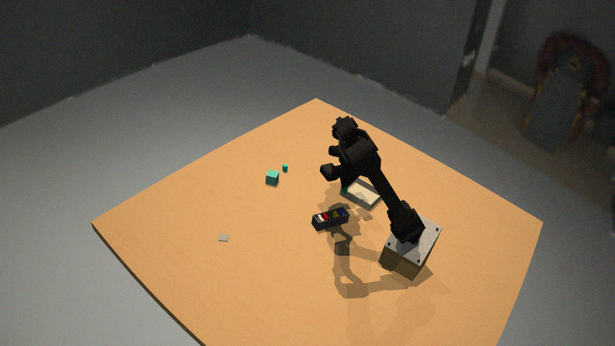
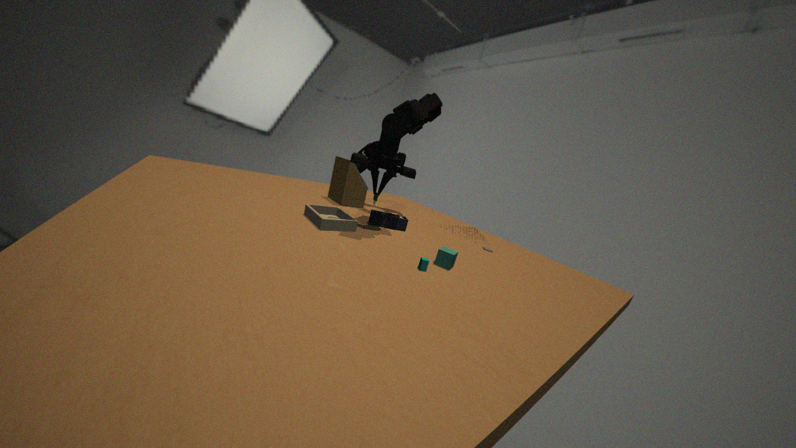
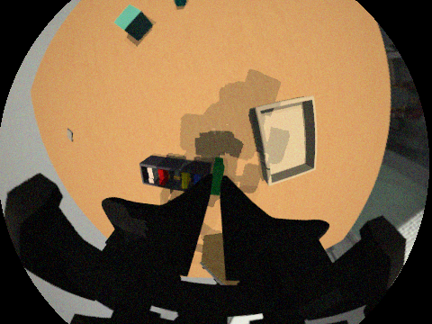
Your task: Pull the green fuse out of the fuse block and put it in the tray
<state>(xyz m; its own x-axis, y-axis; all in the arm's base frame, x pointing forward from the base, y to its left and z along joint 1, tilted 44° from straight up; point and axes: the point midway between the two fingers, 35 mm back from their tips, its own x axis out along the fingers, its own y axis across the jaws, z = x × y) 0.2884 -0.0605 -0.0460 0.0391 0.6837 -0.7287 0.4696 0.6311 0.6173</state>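
The grey tray lies 20 mm behind my gripper tip, 120 mm to the right of it and 100 mm below it. The rest, counted from my gripper tip: green fuse 10 mm below; then small grey flat tile 200 mm ahead, 380 mm to the left, 100 mm below.
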